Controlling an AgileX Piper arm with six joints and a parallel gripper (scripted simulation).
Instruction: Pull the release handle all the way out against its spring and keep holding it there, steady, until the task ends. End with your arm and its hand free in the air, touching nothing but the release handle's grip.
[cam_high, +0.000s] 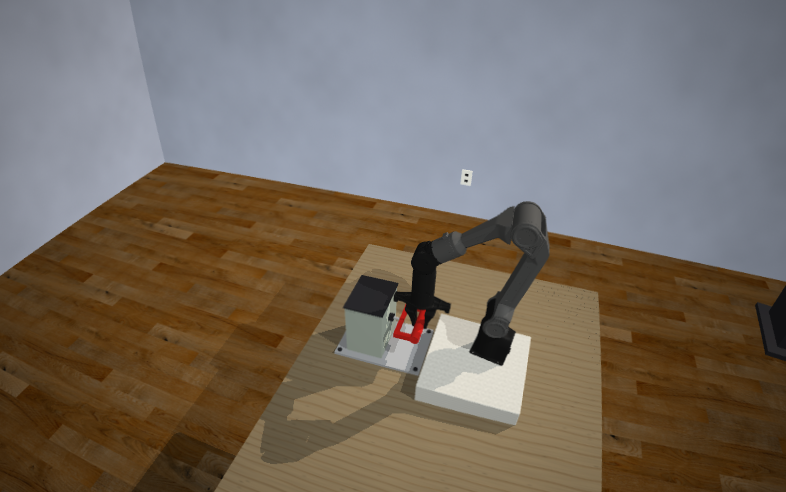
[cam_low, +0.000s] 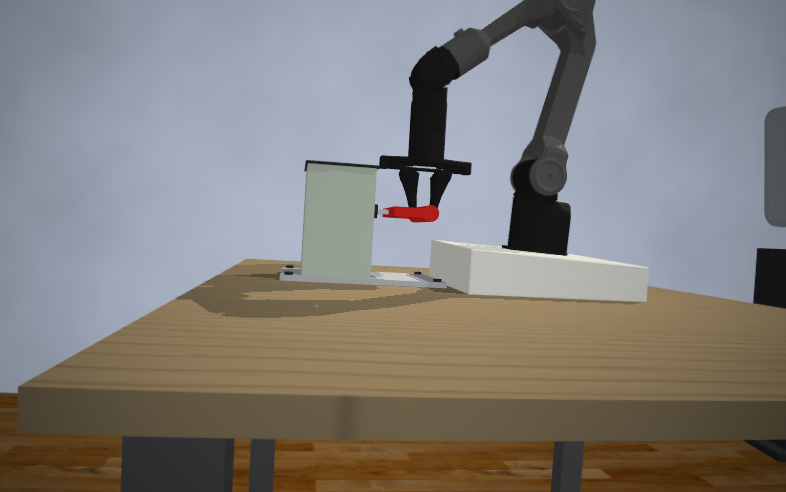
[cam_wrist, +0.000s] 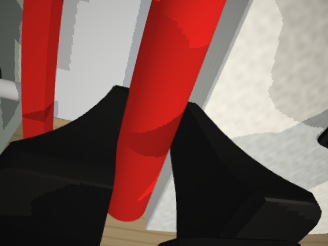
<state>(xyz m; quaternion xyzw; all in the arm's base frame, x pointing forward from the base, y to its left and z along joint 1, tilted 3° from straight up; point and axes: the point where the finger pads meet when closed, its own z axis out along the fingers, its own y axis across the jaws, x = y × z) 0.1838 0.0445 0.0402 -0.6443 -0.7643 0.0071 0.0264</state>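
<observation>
Now: hand 100 mm above the grey baseplate, 90 mm short of it and 20 mm to the right of it.
</observation>
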